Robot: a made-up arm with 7 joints.
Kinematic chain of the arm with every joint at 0, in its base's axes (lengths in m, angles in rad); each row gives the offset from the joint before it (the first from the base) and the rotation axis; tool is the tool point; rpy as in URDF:
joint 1: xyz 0 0 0.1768 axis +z
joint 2: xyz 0 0 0 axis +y
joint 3: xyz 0 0 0.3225 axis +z
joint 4: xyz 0.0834 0 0 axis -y
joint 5: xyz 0.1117 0 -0.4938 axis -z
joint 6: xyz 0 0 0 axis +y
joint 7: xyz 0.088 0 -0.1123 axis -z
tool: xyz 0 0 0 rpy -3.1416 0 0
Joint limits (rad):
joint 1: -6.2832..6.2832
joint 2: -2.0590..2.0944
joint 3: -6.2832..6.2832
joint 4: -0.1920..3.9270
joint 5: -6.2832..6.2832
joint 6: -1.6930..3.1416
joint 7: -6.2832..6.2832
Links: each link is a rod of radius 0.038 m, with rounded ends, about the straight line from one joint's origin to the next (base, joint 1, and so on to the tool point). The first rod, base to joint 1, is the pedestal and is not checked.
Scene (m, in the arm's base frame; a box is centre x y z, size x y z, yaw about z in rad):
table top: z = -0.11
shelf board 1: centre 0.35 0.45 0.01 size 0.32 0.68 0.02 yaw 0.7
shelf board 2: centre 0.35 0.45 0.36 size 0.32 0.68 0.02 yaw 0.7
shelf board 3: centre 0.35 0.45 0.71 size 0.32 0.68 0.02 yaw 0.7
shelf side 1: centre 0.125 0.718 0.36 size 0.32 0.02 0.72 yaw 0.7
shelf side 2: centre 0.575 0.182 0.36 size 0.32 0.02 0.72 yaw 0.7
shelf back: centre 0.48 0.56 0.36 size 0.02 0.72 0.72 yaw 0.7
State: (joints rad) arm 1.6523 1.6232 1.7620 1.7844 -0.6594 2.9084 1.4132
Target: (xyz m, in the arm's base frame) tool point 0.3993 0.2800 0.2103
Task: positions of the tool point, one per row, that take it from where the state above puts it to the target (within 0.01 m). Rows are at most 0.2 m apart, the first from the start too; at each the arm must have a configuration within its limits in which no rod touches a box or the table.
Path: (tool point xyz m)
1: -0.5196 0.2587 0.3261
2: -0.4463 0.1305 0.4578
3: -0.3154 0.0185 0.5362
4: -0.1667 -0.0724 0.5425
5: -0.0446 -0.1426 0.4805
6: 0.0328 -0.0742 0.4667
7: 0.0970 -0.0062 0.4266
8: 0.1465 0.0526 0.3657
9: 0.1825 0.0956 0.2909
10: 0.2075 0.1185 0.2103
11: 0.2758 0.1770 0.2145
12: 0.3400 0.2314 0.2154
13: 0.3993 0.2800 0.2103

